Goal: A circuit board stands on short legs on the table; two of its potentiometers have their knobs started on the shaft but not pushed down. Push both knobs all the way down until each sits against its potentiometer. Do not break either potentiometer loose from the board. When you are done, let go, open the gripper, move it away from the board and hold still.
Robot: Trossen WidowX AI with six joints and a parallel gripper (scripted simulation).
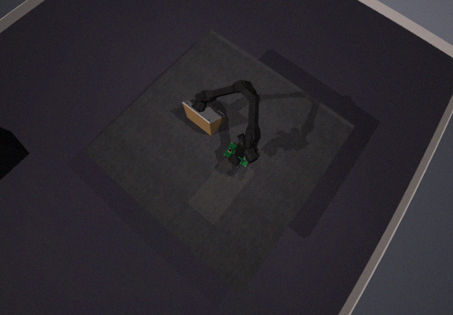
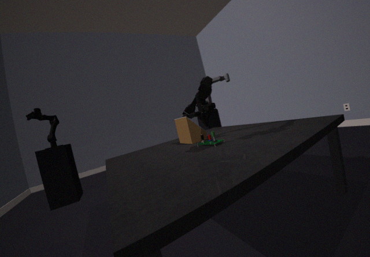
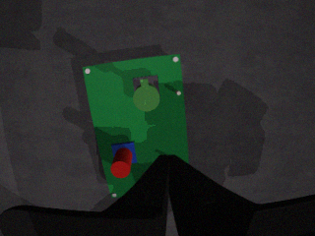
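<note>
Right now the green knob is 50 mm below my gripper tip, 30 mm ahead of it and 10 mm to the left of it. The rest, counted from my gripper tip: potentiometer with knob: 70 mm below, 30 mm ahead, 10 mm to the left.
</note>
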